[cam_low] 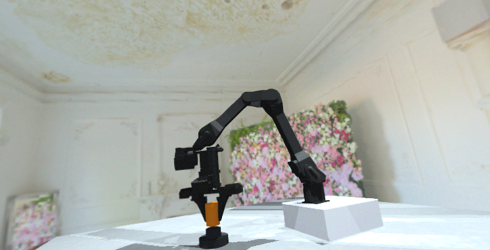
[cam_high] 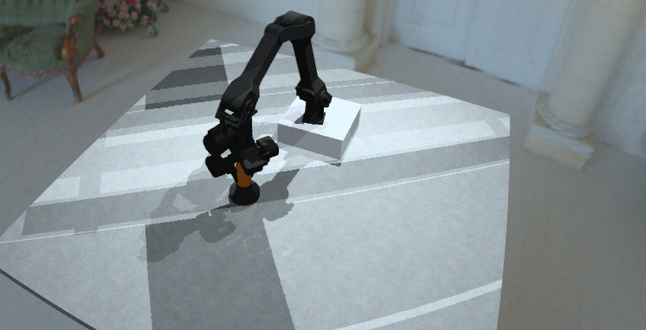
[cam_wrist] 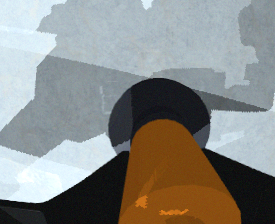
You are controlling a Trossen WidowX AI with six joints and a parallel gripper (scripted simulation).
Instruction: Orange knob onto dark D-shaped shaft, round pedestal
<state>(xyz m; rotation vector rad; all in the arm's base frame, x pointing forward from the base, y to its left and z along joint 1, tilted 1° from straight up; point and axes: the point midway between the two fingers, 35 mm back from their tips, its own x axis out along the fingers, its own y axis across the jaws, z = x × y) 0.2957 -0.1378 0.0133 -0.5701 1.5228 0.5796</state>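
My gripper tip is now 20 mm below the orange knob. The rest, counted from my gripper tip: pedestal: 30 mm below.
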